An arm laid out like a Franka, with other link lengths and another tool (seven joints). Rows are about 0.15 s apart.
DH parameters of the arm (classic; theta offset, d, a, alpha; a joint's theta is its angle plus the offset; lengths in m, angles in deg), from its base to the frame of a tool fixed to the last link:
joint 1: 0 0.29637 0 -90
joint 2: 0 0 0 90
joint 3: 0 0.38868 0.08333 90
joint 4: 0 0 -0.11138 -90
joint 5: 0 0.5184 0 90
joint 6: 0 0 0.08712 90
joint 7: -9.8 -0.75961 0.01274 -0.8
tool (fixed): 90 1.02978 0 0
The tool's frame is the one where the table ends.
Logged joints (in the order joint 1, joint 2, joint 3, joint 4, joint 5, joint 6, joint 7), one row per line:
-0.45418, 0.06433, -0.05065, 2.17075, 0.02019, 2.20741, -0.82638
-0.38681, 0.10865, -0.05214, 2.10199, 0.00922, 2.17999, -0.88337
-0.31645, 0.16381, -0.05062, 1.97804, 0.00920, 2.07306, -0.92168
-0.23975, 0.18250, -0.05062, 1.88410, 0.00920, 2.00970, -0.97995
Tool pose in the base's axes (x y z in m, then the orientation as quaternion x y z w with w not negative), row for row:
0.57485, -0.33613, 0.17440, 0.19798, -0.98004, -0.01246, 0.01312
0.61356, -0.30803, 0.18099, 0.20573, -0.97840, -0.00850, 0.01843
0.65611, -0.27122, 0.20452, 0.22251, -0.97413, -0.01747, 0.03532
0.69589, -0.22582, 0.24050, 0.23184, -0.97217, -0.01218, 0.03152
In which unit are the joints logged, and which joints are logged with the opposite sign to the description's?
The joints are logged in radians. Opposite sign: joint 4, joint 7.
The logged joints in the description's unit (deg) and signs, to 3 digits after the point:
-26.023, 3.686, -2.902, -124.375, 1.157, 126.475, 47.348
-22.163, 6.225, -2.987, -120.435, 0.528, 124.904, 50.613
-18.131, 9.386, -2.900, -113.333, 0.527, 118.778, 52.808
-13.737, 10.456, -2.900, -107.951, 0.527, 115.147, 56.147

